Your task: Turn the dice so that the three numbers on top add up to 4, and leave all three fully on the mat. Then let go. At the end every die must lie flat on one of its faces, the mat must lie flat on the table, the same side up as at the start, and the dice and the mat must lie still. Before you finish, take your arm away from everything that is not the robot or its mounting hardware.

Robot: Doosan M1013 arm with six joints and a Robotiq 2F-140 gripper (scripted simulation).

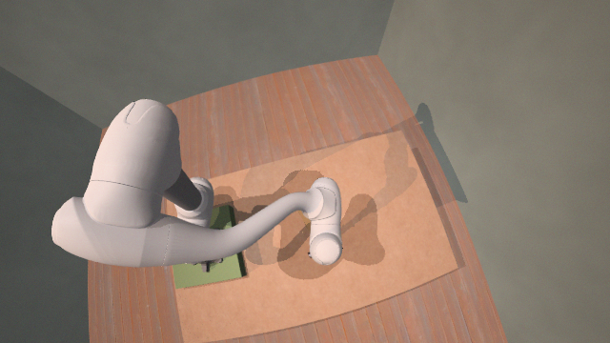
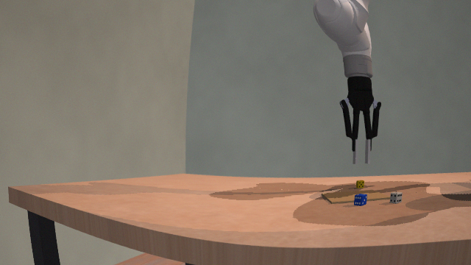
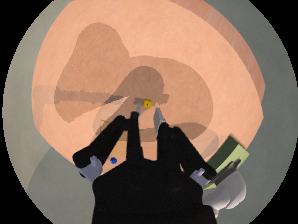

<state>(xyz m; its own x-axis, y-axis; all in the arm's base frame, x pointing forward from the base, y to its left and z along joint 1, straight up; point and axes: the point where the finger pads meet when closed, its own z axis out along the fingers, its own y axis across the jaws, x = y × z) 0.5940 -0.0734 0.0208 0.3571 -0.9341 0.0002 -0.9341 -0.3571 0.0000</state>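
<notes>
Right now the yellow die is 90 mm below my hand. From my hand the other things lie so: tan mat 170 mm to the left, 100 mm below; then blue die 270 mm to the left, 90 mm below, 20 mm behind; then white die 260 mm to the left, 100 mm behind, 90 mm below.
</notes>
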